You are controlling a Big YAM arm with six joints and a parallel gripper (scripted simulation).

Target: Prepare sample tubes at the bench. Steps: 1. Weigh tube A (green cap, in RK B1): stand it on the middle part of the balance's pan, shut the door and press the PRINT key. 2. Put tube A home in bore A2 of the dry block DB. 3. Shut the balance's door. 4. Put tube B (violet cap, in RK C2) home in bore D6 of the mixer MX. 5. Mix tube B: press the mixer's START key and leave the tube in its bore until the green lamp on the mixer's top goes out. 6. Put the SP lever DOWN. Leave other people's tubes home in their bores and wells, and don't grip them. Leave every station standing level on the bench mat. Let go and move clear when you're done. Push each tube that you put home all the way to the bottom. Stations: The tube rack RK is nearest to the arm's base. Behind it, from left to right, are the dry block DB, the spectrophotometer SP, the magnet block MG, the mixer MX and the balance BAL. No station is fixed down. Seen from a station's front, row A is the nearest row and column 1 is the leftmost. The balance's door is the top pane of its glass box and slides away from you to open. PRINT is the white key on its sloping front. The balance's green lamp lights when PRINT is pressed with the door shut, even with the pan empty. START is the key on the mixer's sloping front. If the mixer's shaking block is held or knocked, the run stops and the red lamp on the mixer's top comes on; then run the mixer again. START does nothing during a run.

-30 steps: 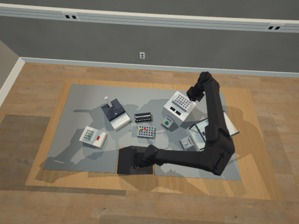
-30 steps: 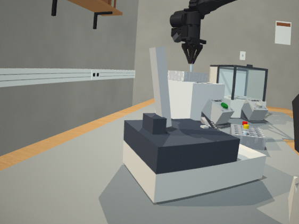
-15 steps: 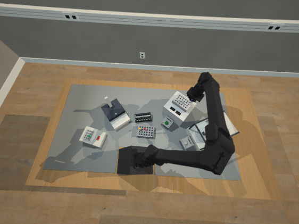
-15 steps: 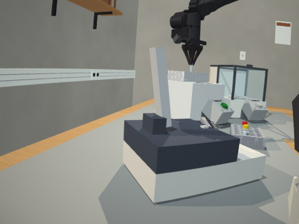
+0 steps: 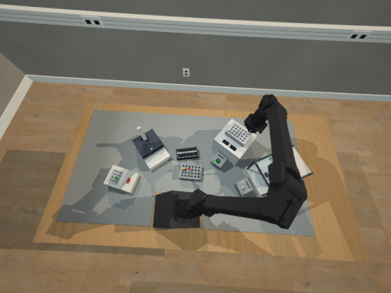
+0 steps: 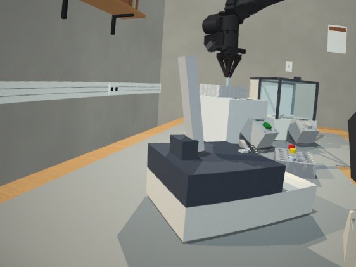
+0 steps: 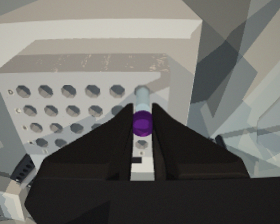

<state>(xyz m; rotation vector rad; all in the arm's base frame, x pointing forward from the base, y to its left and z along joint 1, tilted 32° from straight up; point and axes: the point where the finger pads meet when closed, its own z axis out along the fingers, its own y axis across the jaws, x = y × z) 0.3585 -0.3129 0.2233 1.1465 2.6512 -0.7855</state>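
The violet-capped tube B is 2 cm below my hand. Round my hand: balance door 24 cm behind, 5 cm to the right; then mixer block 5 cm to the left, 5 cm below, 1 cm ahead; then green start key 18 cm to the left, 14 cm below, 11 cm behind.
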